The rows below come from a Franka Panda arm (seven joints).
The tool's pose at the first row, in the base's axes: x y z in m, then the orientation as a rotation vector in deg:
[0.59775, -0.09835, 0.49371, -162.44, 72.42, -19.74]
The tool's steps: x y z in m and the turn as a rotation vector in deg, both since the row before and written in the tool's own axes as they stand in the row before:
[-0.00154, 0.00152, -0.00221, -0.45, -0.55, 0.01]
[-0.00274, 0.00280, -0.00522, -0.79, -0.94, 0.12]
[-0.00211, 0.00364, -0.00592, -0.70, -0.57, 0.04]
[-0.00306, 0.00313, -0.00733, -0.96, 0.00, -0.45]
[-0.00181, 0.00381, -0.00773, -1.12, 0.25, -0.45]
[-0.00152, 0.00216, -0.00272, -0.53, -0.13, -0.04]
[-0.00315, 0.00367, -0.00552, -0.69, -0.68, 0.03]
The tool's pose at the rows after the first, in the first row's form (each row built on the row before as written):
[0.59518, -0.09808, 0.49541, -162.70, 72.58, -18.69]
[0.59032, -0.09757, 0.49974, -163.07, 72.99, -16.88]
[0.58522, -0.09804, 0.50489, -163.49, 73.31, -15.66]
[0.57974, -0.09736, 0.51140, 163.21, -72.54, 14.99]
[0.57460, -0.09797, 0.51852, 162.40, -71.58, 14.54]
[0.57163, -0.09806, 0.52088, 162.04, -71.42, 13.99]
[0.56613, -0.09768, 0.52573, 161.76, -71.43, 12.57]

